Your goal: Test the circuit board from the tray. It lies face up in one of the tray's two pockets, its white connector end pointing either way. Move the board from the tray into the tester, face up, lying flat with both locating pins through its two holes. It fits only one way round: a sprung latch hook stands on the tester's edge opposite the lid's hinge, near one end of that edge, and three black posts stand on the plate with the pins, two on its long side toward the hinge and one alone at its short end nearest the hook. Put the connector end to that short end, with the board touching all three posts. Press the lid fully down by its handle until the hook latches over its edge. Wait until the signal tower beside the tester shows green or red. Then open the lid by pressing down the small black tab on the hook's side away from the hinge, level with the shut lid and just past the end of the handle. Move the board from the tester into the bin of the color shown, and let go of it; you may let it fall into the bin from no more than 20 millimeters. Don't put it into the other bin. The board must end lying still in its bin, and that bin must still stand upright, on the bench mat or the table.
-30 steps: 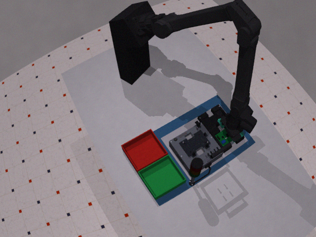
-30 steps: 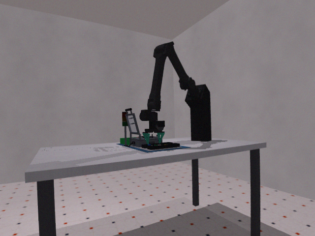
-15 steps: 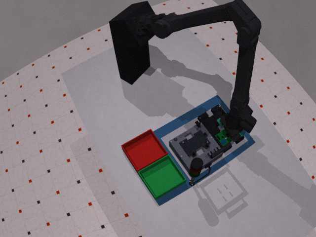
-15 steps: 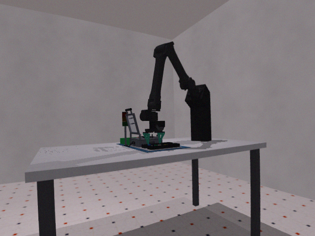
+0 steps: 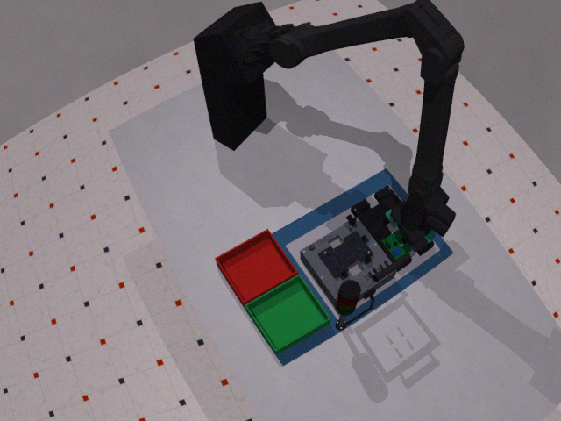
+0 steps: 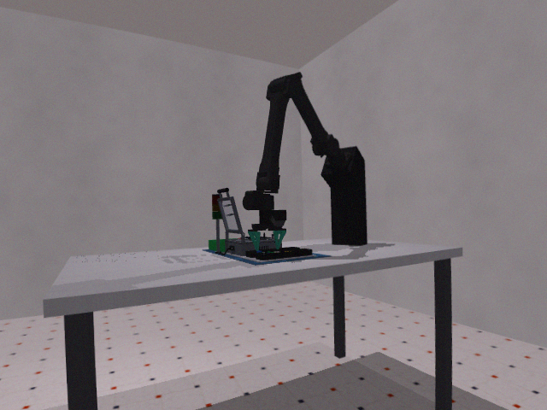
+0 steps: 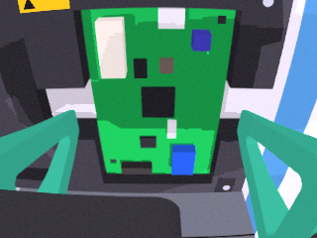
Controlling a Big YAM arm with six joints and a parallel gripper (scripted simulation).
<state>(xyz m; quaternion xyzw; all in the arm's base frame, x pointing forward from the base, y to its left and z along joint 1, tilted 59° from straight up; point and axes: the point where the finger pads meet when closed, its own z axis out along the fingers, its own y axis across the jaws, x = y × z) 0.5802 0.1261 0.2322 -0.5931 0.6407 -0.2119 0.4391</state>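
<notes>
My gripper is now 20 mm above the green circuit board. Also, from my hand: latch hook: 130 mm to the right, 80 mm behind, 50 mm above; tester lid: 150 mm to the right, 140 mm above, 110 mm ahead; tester plate: 170 mm to the right, 30 mm above, 10 mm behind.
</notes>
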